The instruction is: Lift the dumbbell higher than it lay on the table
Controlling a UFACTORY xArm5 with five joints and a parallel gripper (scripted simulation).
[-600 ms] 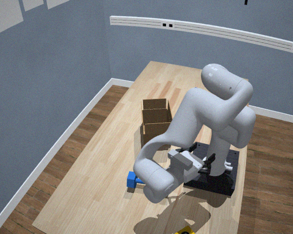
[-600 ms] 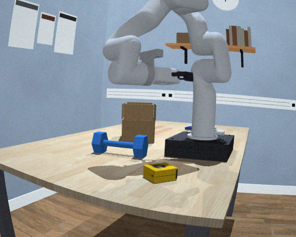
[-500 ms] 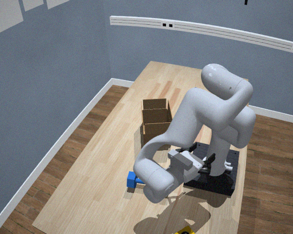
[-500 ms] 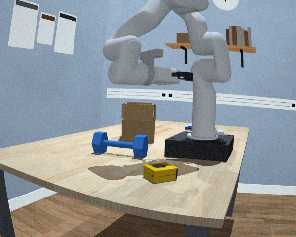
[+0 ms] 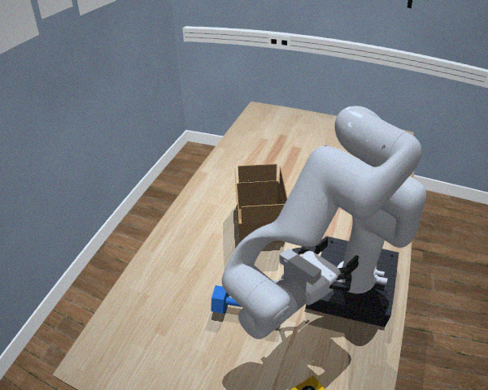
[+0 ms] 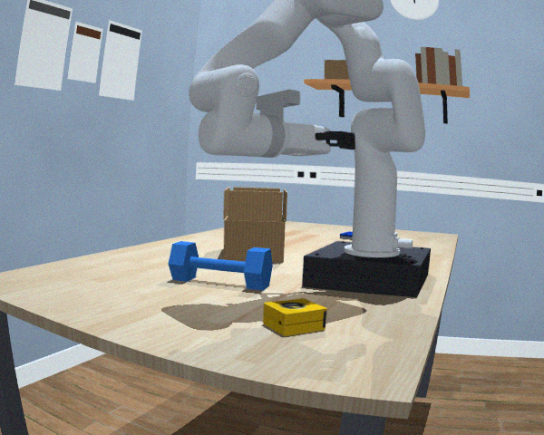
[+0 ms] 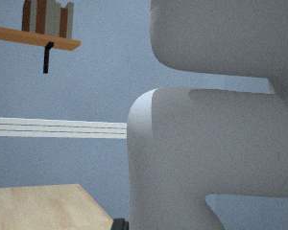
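Now: the blue dumbbell 250 mm below my hand, 210 mm ahead of it and 50 mm to the left of it. The rest, counted from my hand: yellow tape measure: 270 mm below, 250 mm to the left, 30 mm behind.
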